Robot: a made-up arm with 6 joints. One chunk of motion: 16 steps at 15 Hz.
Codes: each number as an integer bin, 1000 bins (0 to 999) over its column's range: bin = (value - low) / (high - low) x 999, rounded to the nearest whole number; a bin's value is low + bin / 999 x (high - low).
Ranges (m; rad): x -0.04..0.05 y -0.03..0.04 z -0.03..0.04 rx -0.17..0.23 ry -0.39..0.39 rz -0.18..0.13
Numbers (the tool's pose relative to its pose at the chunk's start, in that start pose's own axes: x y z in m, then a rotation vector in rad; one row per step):
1: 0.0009 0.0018 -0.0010 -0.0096 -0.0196 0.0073
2: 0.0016 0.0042 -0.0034 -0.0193 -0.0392 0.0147
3: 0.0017 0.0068 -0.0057 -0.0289 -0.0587 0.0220
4: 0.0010 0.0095 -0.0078 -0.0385 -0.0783 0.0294
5: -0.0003 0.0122 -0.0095 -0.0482 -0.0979 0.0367
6: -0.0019 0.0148 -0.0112 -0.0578 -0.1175 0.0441
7: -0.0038 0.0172 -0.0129 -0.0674 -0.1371 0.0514
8: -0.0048 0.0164 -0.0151 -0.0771 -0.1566 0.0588
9: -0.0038 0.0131 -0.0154 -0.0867 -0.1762 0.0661
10: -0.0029 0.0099 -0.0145 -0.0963 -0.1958 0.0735
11: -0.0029 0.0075 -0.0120 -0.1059 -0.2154 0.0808
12: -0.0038 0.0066 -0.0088 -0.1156 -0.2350 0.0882
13: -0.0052 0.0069 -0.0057 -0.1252 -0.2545 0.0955
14: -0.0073 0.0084 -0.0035 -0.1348 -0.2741 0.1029
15: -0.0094 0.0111 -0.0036 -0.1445 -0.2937 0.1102
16: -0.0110 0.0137 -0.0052 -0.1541 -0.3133 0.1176
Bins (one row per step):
1: 454 454 414 401 474 604
2: 462 488 380 376 449 627
3: 463 525 347 352 424 651
4: 455 564 317 328 399 675
5: 441 602 293 304 374 698
6: 423 639 268 280 349 722
7: 402 674 244 256 324 746
8: 391 662 213 232 299 770
9: 402 615 208 208 274 793
10: 412 569 221 184 249 817
11: 412 535 257 160 224 840
12: 402 522 303 136 199 864
13: 386 527 347 112 174 888
14: 363 548 378 88 148 912
15: 340 587 377 64 123 935
16: 322 624 354 40 98 959

